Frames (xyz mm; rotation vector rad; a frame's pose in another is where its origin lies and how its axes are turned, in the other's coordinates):
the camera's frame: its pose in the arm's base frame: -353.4 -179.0 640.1 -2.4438 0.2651 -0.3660
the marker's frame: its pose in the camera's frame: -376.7 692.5 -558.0 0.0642 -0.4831 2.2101
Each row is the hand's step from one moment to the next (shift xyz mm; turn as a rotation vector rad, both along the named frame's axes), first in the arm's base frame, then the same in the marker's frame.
Working: the arm's base frame: its pose in the marker's frame: -420.7 -548.2 1266.5 0.8617 -2.1192 -1.0674

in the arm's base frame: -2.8 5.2 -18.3 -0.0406 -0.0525 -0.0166
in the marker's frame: 13.9 -3.6 12.7 0.0514 -0.0007 -0.0451
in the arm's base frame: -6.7 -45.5 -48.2 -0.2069 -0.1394 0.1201
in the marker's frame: 52.6 -37.5 -16.1 0.0736 0.1473 -0.2226
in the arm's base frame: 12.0 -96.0 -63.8 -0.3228 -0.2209 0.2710
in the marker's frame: 66.9 -82.2 -46.8 0.0532 0.2656 -0.3913
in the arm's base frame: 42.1 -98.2 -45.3 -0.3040 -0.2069 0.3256
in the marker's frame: 35.5 -98.0 -51.0 -0.0029 0.2821 -0.4021
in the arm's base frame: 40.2 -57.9 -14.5 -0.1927 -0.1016 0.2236
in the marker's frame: 2.5 -64.1 -32.6 -0.0228 0.2002 -0.2384
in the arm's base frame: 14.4 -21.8 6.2 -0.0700 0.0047 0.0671
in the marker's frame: -7.3 -18.4 -18.2 -0.0092 0.0857 -0.0446
